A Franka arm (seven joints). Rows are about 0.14 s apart.
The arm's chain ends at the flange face. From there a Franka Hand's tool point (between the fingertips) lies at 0.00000 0.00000 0.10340 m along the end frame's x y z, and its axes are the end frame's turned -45 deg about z.
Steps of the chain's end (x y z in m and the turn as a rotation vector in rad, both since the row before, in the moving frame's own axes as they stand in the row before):
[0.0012 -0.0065 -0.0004 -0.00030 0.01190 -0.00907]
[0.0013 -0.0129 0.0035 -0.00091 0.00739 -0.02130]
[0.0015 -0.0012 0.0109 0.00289 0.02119 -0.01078]
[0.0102 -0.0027 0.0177 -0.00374 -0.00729 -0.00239]
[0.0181 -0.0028 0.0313 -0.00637 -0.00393 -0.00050]
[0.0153 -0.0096 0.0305 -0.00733 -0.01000 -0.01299]
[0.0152 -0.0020 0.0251 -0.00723 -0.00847 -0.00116]
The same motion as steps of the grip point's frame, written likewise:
[0.0063 -0.0029 -0.0004 -0.00863 0.00820 -0.00907]
[0.0105 -0.0076 0.0035 -0.00587 0.00458 -0.02130]
[0.0037 0.0015 0.0109 -0.01294 0.01703 -0.01078]
[0.0083 0.0050 0.0177 0.00251 -0.00780 -0.00239]
[0.0140 0.0110 0.0313 -0.00173 -0.00728 -0.00050]
[0.0163 0.0038 0.0305 0.00189 -0.01225 -0.01299]
[0.0110 0.0092 0.0251 0.00088 -0.01110 -0.00116]

